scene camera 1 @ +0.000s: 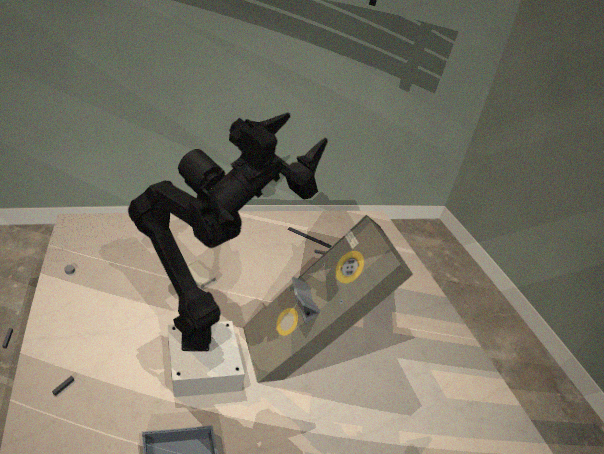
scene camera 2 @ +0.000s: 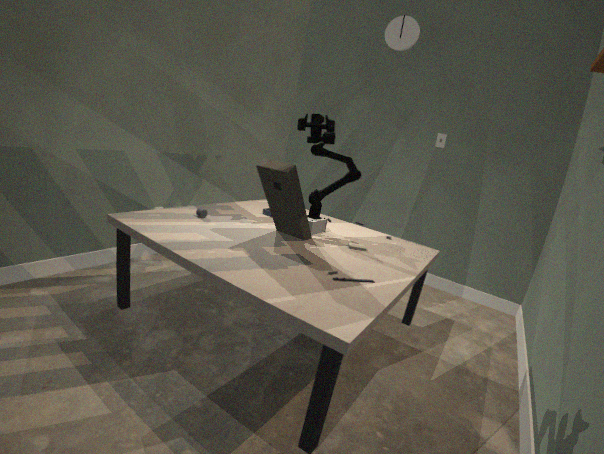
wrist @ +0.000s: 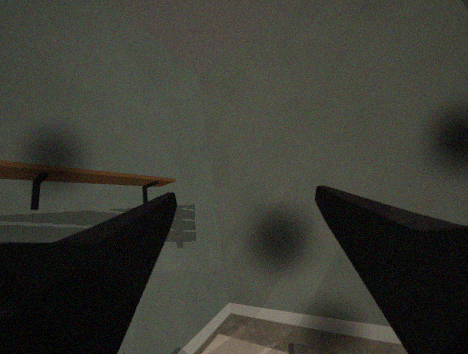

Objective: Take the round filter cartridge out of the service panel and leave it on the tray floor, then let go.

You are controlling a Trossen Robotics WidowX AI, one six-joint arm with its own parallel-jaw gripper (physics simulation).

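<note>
The service panel (scene camera 1: 270, 350) (scene camera 2: 287, 205) is a grey-brown box standing tilted on the table. Its face shows two yellow rings. A round grey piece with dark marks (scene camera 1: 349, 267) sits inside the upper ring; it looks like the filter cartridge. The lower ring (scene camera 1: 280, 327) surrounds a pale disc. The tray (scene camera 1: 177, 430) (scene camera 2: 266, 212) is dark blue-grey, partly cut off at the bottom edge of the first scene view. My gripper (scene camera 1: 307, 127) (scene camera 2: 316, 124) (wrist: 245, 195) is wide open and empty, high above the table and apart from the panel. Panel and tray do not show in the wrist view.
A grey angled bracket (scene camera 1: 305, 300) projects from the panel face between the rings. A dark rod (scene camera 1: 309, 237) (scene camera 2: 353, 280) lies by the panel. A short dark cylinder (scene camera 1: 63, 385) and a small grey disc (scene camera 1: 69, 269) lie at the left. An orange shelf (wrist: 90, 176) is on the wall.
</note>
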